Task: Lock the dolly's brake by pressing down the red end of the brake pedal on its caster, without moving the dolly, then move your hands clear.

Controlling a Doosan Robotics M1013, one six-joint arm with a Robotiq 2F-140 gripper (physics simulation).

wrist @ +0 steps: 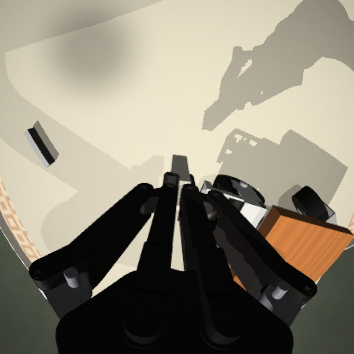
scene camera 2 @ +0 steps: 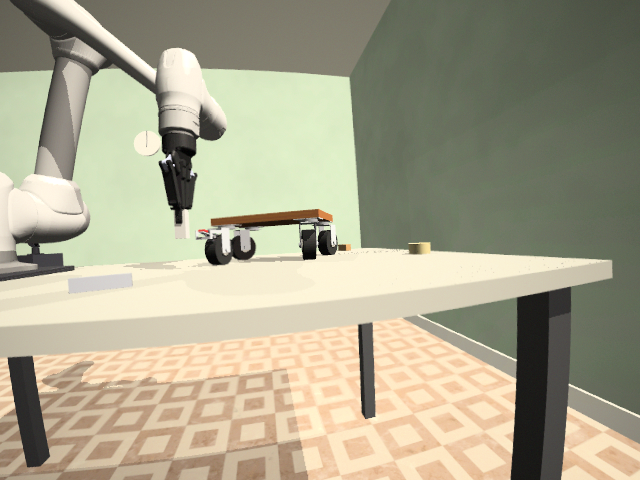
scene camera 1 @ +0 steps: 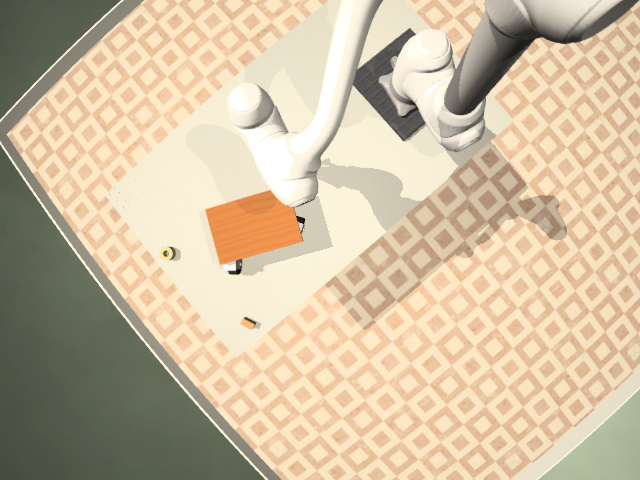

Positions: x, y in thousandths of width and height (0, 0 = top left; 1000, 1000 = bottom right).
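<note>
My gripper (scene camera 2: 285, 497), also in the wrist view (wrist: 501, 470). Grey bar (scene camera 2: 162, 589). Dolly (scene camera 1: 405, 466), also in scene camera 2 (scene camera 2: 343, 520).
</note>
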